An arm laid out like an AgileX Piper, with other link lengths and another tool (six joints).
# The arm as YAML. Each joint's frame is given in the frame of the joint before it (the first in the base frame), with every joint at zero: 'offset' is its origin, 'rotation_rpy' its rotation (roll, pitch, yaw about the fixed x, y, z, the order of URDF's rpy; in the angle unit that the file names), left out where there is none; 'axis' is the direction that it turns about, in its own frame. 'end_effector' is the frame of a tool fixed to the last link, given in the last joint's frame.
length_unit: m
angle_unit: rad
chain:
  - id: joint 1
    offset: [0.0, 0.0, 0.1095]
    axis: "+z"
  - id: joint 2
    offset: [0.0, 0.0, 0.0]
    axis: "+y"
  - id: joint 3
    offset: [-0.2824, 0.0, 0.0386]
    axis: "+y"
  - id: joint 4
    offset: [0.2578, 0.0, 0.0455]
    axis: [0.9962, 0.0, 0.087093]
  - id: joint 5
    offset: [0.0, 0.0, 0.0]
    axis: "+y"
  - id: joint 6
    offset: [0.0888, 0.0, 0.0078]
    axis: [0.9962, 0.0, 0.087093]
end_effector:
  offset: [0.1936, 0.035, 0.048]
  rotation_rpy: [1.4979, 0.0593, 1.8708]
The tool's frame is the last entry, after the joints.
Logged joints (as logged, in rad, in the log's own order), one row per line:
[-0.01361, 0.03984, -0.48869, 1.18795, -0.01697, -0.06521]
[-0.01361, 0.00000, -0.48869, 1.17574, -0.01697, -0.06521]
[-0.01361, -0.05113, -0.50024, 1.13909, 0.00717, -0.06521]
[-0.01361, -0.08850, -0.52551, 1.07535, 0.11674, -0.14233]
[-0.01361, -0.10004, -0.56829, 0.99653, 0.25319, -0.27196]
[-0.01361, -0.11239, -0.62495, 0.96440, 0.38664, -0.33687]
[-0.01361, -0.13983, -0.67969, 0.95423, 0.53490, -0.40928]
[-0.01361, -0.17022, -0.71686, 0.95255, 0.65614, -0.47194]
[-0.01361, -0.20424, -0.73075, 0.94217, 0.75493, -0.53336]
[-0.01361, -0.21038, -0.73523, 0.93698, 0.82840, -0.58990]
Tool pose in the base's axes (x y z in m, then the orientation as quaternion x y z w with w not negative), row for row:
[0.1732, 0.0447, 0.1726, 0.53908, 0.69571, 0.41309, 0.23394]
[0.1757, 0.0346, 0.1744, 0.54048, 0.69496, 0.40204, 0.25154]
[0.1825, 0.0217, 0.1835, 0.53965, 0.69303, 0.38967, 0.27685]
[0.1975, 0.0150, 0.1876, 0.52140, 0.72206, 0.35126, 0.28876]
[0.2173, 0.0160, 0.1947, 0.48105, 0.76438, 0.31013, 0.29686]
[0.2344, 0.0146, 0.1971, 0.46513, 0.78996, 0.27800, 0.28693]
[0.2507, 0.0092, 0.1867, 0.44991, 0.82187, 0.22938, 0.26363]
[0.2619, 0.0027, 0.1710, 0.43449, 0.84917, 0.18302, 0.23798]
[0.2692, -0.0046, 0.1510, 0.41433, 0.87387, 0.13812, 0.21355]
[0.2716, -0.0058, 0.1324, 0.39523, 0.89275, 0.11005, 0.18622]
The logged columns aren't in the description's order. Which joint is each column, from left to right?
Columns, left to right: joint 1, joint 4, joint 3, joint 5, joint 2, joint 6.
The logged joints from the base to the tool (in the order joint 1, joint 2, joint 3, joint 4, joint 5, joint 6), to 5 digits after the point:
[-0.01361, -0.01697, -0.48869, 0.03984, 1.18795, -0.06521]
[-0.01361, -0.01697, -0.48869, 0.00000, 1.17574, -0.06521]
[-0.01361, 0.00717, -0.50024, -0.05113, 1.13909, -0.06521]
[-0.01361, 0.11674, -0.52551, -0.08850, 1.07535, -0.14233]
[-0.01361, 0.25319, -0.56829, -0.10004, 0.99653, -0.27196]
[-0.01361, 0.38664, -0.62495, -0.11239, 0.96440, -0.33687]
[-0.01361, 0.53490, -0.67969, -0.13983, 0.95423, -0.40928]
[-0.01361, 0.65614, -0.71686, -0.17022, 0.95255, -0.47194]
[-0.01361, 0.75493, -0.73075, -0.20424, 0.94217, -0.53336]
[-0.01361, 0.82840, -0.73523, -0.21038, 0.93698, -0.58990]

